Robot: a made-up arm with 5 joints.
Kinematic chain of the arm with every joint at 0, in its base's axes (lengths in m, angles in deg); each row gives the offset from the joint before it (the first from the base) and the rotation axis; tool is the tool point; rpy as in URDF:
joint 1: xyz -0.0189 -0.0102 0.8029 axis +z
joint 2: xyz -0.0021 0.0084 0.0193 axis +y
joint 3: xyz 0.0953 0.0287 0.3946 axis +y
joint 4: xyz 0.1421 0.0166 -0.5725 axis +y
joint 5: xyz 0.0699 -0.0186 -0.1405 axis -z
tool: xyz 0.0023 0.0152 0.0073 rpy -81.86 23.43 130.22
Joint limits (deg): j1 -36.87..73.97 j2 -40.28..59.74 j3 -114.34..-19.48 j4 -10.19..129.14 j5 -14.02..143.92
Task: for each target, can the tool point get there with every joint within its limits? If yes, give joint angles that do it. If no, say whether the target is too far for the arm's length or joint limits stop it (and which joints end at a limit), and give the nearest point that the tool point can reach.
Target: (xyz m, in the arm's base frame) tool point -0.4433 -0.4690 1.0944
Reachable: no: joint limits stop it (at a limit: joint 1, joint 2, joint 3, joint 4, joint 5) | nearest point 0.2213 -0.1635 0.9003 | short by 0.757 m
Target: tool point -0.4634 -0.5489 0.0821
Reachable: no: joint limits stop it (at a limit: joint 1, joint 2, joint 3) | nearest point -0.0660 -0.0164 0.3483 | short by 0.716 m
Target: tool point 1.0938 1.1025 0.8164
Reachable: no: too far | nearest point 0.7587 0.7674 0.8181 | short by 0.474 m
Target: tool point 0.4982 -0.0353 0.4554
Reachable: yes | joints -7.16 23.24 -28.22 5.34 64.50
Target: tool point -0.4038 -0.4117 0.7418
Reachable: no: joint limits stop it (at a limit: joint 1, joint 2, joint 3) | nearest point -0.0650 -0.0101 0.4841 | short by 0.585 m
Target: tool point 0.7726 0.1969 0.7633
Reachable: yes | joints 12.28 16.26 -54.89 0.64 85.29
